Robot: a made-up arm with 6 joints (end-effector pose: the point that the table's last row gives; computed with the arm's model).
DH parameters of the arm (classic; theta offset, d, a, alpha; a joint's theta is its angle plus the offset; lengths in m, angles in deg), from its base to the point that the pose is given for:
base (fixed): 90 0.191 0 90
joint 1: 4.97 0 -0.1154 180
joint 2: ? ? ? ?
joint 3: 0 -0.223 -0.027 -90
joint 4: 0 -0.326 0.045 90
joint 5: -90 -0.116 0.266 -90
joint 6: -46.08 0 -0.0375 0
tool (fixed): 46.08 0.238 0 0
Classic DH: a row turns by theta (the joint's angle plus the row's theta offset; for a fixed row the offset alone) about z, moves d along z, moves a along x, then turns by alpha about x.
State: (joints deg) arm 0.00 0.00 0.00 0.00 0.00 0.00
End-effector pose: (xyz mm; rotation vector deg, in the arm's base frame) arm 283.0 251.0 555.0 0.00 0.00 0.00
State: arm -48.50 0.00 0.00 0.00 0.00 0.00
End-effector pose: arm 283.0 439.0 244.2 -48.50 0.00 0.00
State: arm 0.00 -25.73 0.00 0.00 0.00 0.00
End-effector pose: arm 283.0 52.4 676.8 25.73 0.00 0.00
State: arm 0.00 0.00 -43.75 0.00 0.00 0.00
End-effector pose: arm 302.9 251.0 92.5 0.00 43.75 0.00
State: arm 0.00 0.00 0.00 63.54 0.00 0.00
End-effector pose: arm 283.0 425.1 270.1 -63.54 0.00 0.00
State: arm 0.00 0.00 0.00 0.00 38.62 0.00
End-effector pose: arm 82.0 251.0 652.7 0.00 -38.62 0.00
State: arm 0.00 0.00 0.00 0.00 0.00 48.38
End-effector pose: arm 271.5 222.5 555.0 0.00 0.00 48.38
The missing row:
joint 2: -85.03 0.283 0.118 90
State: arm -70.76 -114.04 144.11 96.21 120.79 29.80
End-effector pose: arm -188.9 17.9 707.4 159.15 29.79 60.50
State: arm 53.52 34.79 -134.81 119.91 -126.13 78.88
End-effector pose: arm -528.1 -72.1 -95.3 73.95 -135.77 2.64
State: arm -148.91 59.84 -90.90 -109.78 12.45 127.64
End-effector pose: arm -356.9 393.6 561.8 -131.89 27.76 38.24
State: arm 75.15 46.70 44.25 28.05 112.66 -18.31
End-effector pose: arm -320.9 286.8 438.5 1.15 -153.22 -21.89
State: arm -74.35 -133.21 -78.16 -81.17 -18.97 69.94
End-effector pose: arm -54.9 385.6 95.2 163.19 18.60 15.22
